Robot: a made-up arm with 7 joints.
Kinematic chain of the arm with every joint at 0, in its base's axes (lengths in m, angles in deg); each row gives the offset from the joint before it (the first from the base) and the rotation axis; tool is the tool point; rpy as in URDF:
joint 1: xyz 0 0 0.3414 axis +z
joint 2: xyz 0 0 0 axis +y
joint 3: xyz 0 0 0.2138 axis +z
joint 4: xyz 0.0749 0 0 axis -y
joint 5: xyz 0.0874 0 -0.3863 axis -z
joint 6: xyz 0 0 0 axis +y
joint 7: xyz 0.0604 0 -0.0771 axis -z
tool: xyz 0 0 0 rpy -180 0 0
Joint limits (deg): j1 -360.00..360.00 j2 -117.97..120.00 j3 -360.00..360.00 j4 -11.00..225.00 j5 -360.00..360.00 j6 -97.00..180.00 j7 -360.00..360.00
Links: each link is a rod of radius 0.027 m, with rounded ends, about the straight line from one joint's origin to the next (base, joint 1, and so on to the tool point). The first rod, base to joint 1, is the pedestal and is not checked.
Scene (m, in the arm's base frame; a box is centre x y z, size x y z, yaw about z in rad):
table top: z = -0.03
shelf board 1: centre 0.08 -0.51 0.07 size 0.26 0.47 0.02 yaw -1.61
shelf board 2: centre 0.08 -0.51 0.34 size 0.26 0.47 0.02 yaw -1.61
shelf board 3: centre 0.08 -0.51 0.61 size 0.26 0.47 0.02 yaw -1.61
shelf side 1: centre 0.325 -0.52 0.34 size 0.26 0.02 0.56 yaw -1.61
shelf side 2: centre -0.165 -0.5 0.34 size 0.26 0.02 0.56 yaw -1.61
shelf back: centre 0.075 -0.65 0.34 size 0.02 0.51 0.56 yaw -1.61
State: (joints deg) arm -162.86 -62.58 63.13 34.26 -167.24 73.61 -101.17
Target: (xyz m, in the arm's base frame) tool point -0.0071 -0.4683 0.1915
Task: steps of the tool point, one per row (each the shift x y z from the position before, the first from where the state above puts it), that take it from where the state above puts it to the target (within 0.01 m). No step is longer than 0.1 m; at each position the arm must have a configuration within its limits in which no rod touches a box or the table.
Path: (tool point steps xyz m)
1: 0.0138 0.0515 -0.0057
2: 0.0019 0.0583 0.0025
3: -0.0090 0.0612 0.0032
4: 0.0030 -0.0309 -0.0717
5: 0.0085 -0.0124 -0.0780
6: 0.0152 0.0075 -0.0784
7: 0.0217 0.0270 -0.0726
8: 0.0131 -0.0468 -0.0065
9: 0.0032 -0.0498 -0.0014
10: -0.0069 -0.0500 0.0025
11: -0.0170 -0.0479 0.0054

